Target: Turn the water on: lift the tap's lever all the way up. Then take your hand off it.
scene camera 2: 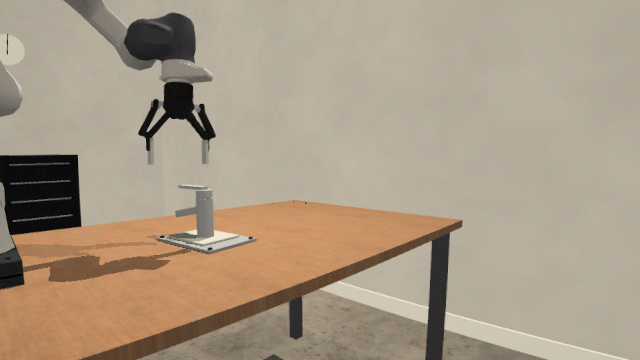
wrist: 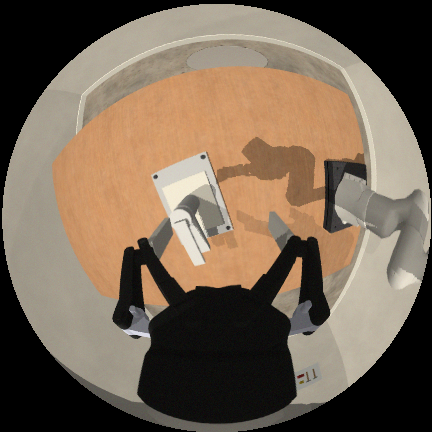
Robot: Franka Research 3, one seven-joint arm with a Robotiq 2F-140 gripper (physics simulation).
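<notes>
The grey tap (scene camera 2: 205, 215) (wrist: 189, 204) stands upright on a light square base plate (scene camera 2: 245, 240) (wrist: 172, 175). Its flat lever (scene camera 2: 192, 187) (wrist: 189, 242) lies nearly level on top, pointing left in the scene view, above the short spout (scene camera 2: 185, 212). My gripper (scene camera 2: 178, 162) (wrist: 219, 222) is open and empty, pointing straight down. Its fingertips are above the lever's height and apart from it. In the wrist view the lever shows between the fingers, nearer the left finger.
The tap's plate lies on a wooden table (scene camera 2: 310, 245) (wrist: 125, 135). The robot's base (scene camera 2: 11, 270) (wrist: 330, 197) is at the left of the scene view. A black drawer cabinet (scene camera 2: 40, 192) stands behind the table, and a wall (scene camera 2: 400, 125) rises beyond.
</notes>
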